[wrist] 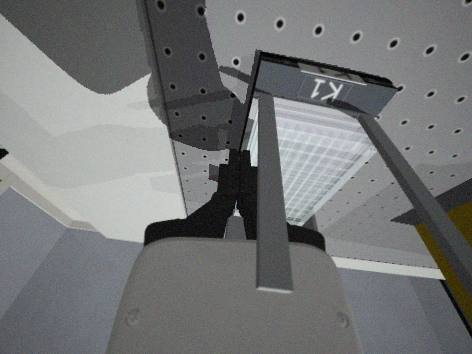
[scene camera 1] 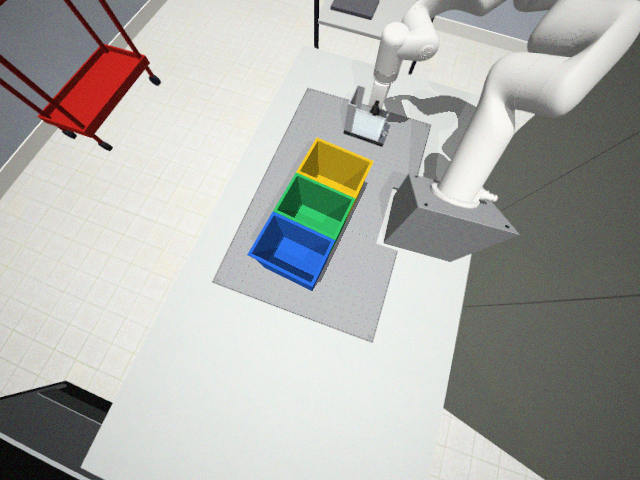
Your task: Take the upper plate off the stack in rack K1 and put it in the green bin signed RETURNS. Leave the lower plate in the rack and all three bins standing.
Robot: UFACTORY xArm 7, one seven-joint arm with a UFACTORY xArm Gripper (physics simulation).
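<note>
The clear plate stack sits in rack K1, between its upright posts. Rack K1 stands near the far end of the grey mat, its label showing in the wrist view. Where the upper plate ends and the lower one begins cannot be made out. My gripper is shut and empty, with its fingertips close beside the plates at the rack's side; whether they touch is unclear. The green bin stands upright and looks empty; its RETURNS sign is not readable.
The yellow bin stands between the green bin and the rack. The blue bin stands on the green bin's other side. All are on the perforated grey mat. The arm's grey base block is to the right. A red cart stands off the table.
</note>
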